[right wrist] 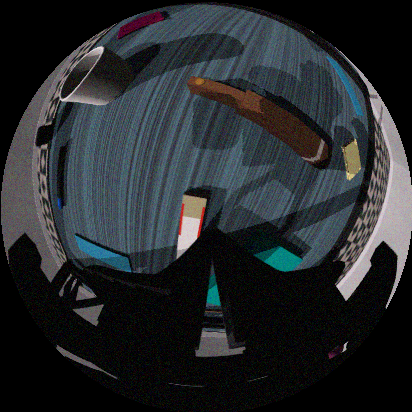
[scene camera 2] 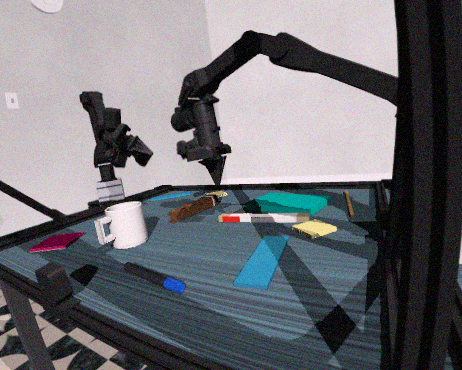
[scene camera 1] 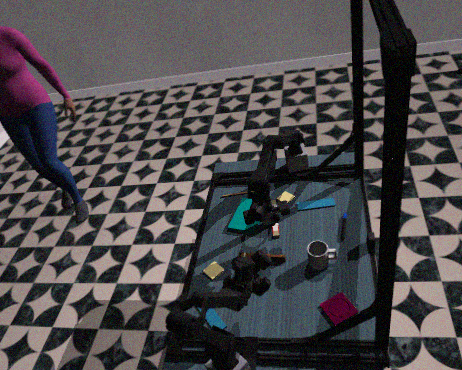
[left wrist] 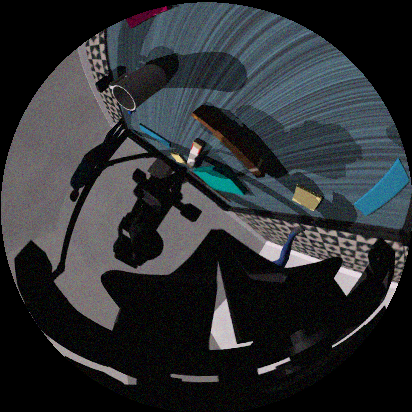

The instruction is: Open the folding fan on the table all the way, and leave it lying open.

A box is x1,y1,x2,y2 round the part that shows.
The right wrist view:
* my right gripper: [8,228,396,411]
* folding fan: [186,75,331,168]
